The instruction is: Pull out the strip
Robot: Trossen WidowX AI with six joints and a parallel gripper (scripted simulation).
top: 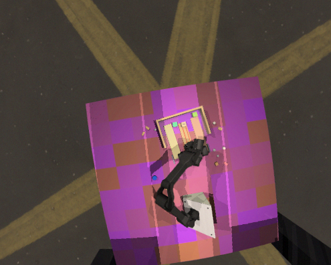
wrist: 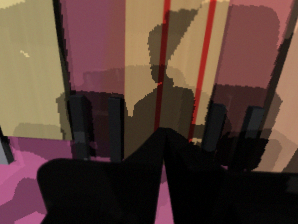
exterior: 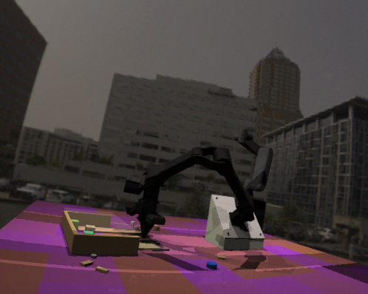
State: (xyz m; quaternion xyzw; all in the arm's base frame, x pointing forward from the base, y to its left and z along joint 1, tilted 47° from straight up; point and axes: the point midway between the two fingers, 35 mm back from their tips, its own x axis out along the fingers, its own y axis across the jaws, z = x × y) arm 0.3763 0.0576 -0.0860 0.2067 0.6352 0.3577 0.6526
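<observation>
Now: gripper tip 200 mm short of the pale cube marked n, 30 mm to the right of it and 10 mm below it. The rest, counted from my gripper tip: blue piece 270 mm to the left, 150 mm behind.
</observation>
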